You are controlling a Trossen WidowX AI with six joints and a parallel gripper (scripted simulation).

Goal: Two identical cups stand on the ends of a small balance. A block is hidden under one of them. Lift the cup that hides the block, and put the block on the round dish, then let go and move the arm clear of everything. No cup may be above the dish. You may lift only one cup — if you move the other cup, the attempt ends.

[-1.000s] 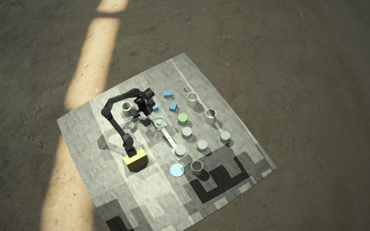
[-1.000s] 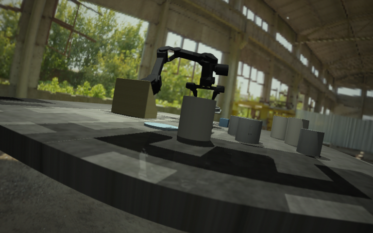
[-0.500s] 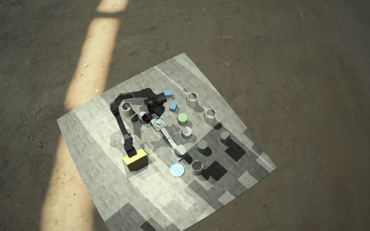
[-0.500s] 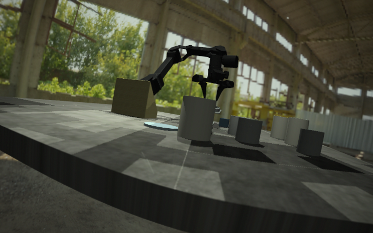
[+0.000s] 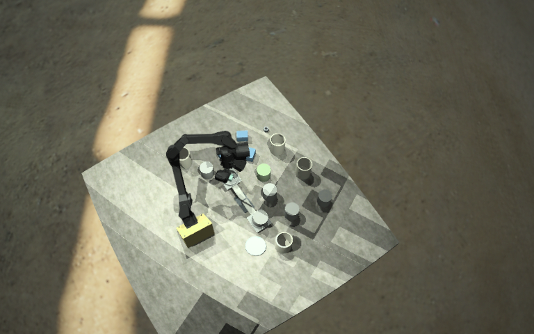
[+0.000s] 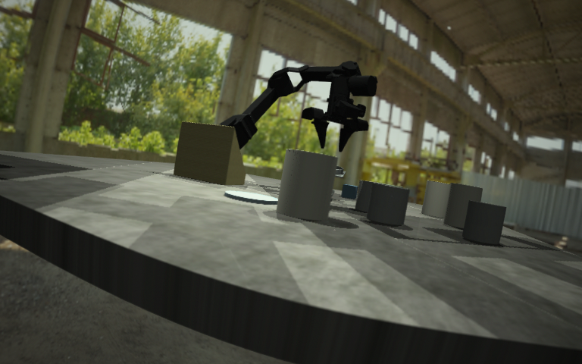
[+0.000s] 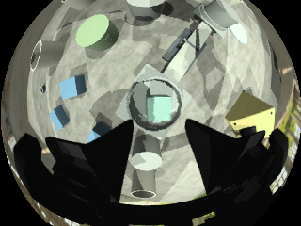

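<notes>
Right now my gripper tip is 40 mm above the teal block. From my gripper tip the other things lie so: round light-blue dish 60 mm behind, 350 mm to the right, 130 mm below; small balance 10 mm ahead, 120 mm to the right, 110 mm below; green cylinder 160 mm ahead, 40 mm to the right, 90 mm below.
</notes>
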